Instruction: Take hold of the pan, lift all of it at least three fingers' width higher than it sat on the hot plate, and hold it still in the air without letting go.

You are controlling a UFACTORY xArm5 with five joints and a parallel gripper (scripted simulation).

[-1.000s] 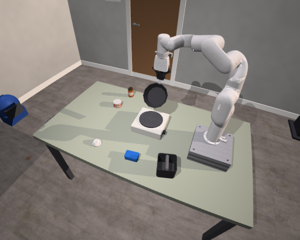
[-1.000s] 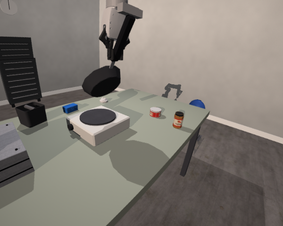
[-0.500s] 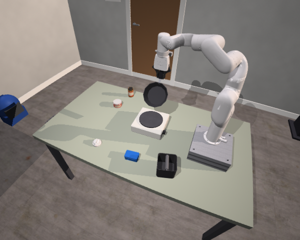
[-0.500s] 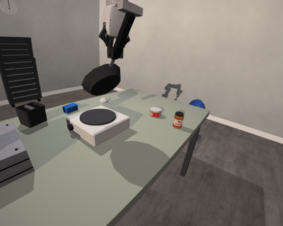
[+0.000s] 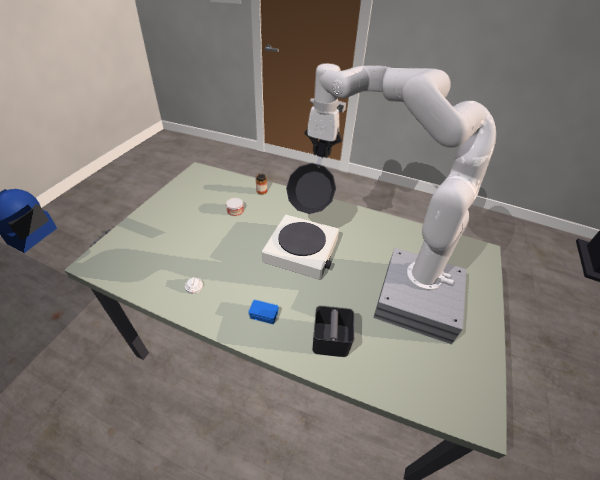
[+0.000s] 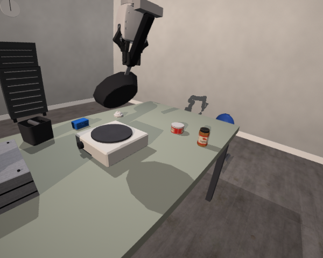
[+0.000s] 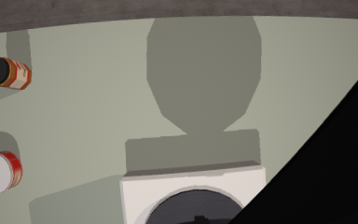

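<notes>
The black pan lies 40 mm to the left of my hand and 70 mm below it. Also, from my hand: red tin (380 mm ahead, 40 mm to the left, 370 mm below); then hot plate (20 mm behind, 140 mm to the left, 350 mm below); then spice jar (350 mm ahead, 150 mm to the right, 350 mm below).
</notes>
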